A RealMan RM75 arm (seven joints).
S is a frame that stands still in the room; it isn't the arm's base.
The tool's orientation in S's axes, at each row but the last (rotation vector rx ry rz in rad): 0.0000, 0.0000, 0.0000; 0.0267, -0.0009, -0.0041; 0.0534, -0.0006, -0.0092; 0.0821, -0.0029, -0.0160; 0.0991, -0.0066, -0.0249; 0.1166, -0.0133, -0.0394; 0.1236, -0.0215, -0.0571
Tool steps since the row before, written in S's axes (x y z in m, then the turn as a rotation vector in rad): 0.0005, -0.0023, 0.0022, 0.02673, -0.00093, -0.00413; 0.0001, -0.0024, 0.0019, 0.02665, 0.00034, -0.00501; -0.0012, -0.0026, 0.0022, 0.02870, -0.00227, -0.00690; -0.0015, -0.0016, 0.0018, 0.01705, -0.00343, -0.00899; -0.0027, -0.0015, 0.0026, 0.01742, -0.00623, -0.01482; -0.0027, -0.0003, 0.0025, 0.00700, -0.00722, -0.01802; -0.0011, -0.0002, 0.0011, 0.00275, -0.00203, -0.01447
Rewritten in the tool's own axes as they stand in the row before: 0.0005, -0.0023, 0.0022, 0.02673, -0.00093, -0.00413; 0.0001, -0.0023, 0.0020, 0.02664, 0.00032, -0.00504; -0.0012, -0.0025, 0.0023, 0.02872, -0.00237, -0.00679; -0.0015, -0.0015, 0.0019, 0.01708, -0.00388, -0.00874; -0.0026, -0.0013, 0.0028, 0.01749, -0.00724, -0.01427; -0.0027, -0.0001, 0.0026, 0.00709, -0.00900, -0.01717; -0.0011, -0.0001, 0.0011, 0.00260, -0.00365, -0.01418
